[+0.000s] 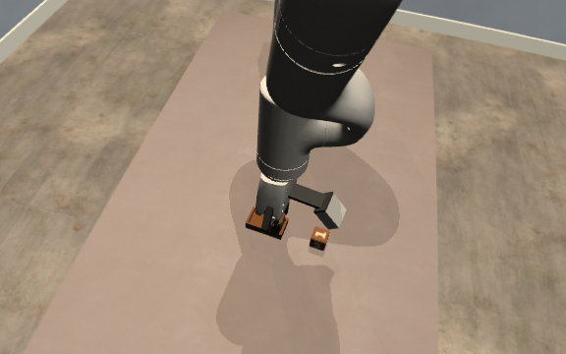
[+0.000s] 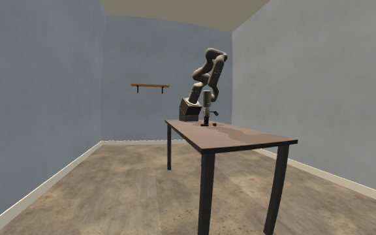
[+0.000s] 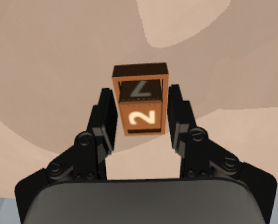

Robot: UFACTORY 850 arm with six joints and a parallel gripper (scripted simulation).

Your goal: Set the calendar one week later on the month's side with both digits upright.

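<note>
Now: the wooden cube 2 cm below my hand. Also, from my hand: wooden tray 2 cm to the right, 3 cm below.
</note>
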